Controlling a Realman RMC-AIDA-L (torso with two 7-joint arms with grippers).
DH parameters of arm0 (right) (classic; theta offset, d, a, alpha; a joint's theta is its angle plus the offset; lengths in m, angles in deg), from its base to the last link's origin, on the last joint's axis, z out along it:
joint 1: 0 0.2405 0 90
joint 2: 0 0 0 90
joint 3: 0 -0.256 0 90
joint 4: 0 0 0 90
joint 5: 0 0.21 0 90
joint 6: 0 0 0 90
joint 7: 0 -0.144 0 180
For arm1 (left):
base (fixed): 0 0 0 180
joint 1: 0 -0.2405 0 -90
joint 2: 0 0 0 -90
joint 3: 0 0.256 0 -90
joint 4: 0 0 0 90
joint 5: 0 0.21 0 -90
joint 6: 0 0 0 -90
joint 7: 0 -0.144 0 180
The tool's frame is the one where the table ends.
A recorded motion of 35 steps. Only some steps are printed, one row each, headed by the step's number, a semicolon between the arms.
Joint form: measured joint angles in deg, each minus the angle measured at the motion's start. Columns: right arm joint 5, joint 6, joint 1, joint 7, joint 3, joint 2, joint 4; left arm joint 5, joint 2, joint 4, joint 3, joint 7, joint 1, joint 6.
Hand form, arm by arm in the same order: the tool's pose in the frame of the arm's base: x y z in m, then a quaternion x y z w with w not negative. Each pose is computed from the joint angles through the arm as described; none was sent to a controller.
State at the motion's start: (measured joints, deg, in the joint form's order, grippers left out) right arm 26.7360 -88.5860 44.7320 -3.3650 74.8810 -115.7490 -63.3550; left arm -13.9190 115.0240 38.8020 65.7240 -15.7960 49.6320 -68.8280
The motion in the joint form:
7: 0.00 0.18 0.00 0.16 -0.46 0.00 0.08; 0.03 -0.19 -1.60 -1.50 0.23 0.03 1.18
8: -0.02 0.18 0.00 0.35 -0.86 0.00 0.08; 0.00 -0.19 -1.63 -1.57 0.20 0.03 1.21
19: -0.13 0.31 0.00 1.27 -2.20 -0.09 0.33; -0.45 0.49 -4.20 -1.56 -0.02 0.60 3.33
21: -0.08 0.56 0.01 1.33 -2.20 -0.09 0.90; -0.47 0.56 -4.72 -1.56 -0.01 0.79 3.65
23: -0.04 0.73 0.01 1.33 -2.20 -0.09 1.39; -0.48 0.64 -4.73 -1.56 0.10 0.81 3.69
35: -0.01 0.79 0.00 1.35 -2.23 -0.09 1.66; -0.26 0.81 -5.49 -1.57 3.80 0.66 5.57
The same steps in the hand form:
7: 0.1880 0.3915 0.0137 -0.73888 0.60878 -0.15192 0.24569; -0.2693 0.4181 0.0080 -0.75613 -0.54067 0.20907 0.30370
8: 0.1883 0.3920 0.0146 -0.73871 0.60953 -0.14980 0.24564; -0.2694 0.4181 0.0080 -0.75611 -0.54101 0.20851 0.30354
19: 0.1897 0.3932 0.0167 -0.73903 0.61107 -0.14386 0.24440; -0.2708 0.4160 -0.0037 -0.75856 -0.54222 0.20610 0.29685
21: 0.1915 0.3930 0.0155 -0.73778 0.61287 -0.14493 0.24306; -0.2709 0.4159 -0.0054 -0.75874 -0.54239 0.20638 0.29588
23: 0.1931 0.3927 0.0145 -0.73630 0.61489 -0.14607 0.24175; -0.2705 0.4157 -0.0061 -0.75859 -0.54296 0.20577 0.29563
35: 0.1940 0.3925 0.0140 -0.73541 0.61616 -0.14675 0.24078; -0.2735 0.4166 -0.0081 -0.74050 -0.56504 0.19188 0.30914

